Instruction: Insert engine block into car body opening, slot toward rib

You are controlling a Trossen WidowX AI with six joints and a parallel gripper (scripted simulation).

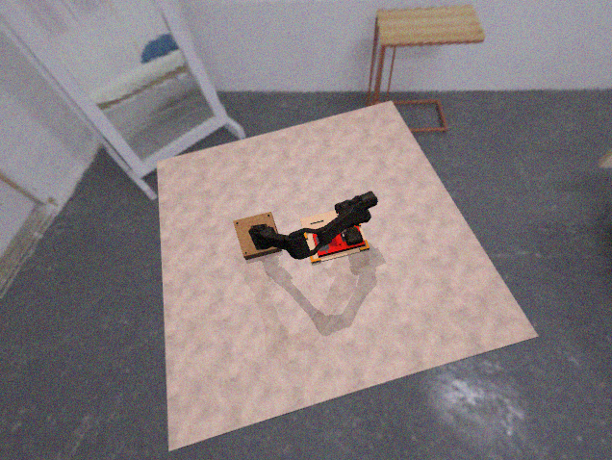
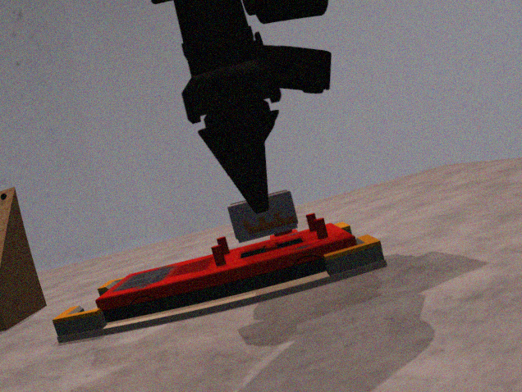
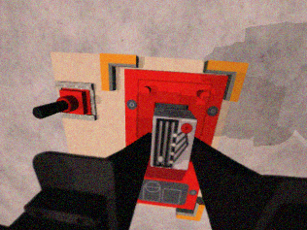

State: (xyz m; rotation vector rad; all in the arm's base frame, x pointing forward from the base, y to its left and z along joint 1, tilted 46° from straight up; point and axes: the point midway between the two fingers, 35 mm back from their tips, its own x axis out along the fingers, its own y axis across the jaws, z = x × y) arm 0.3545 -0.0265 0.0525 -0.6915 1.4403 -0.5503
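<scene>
My gripper tip is 1 cm above the grey engine block.
</scene>
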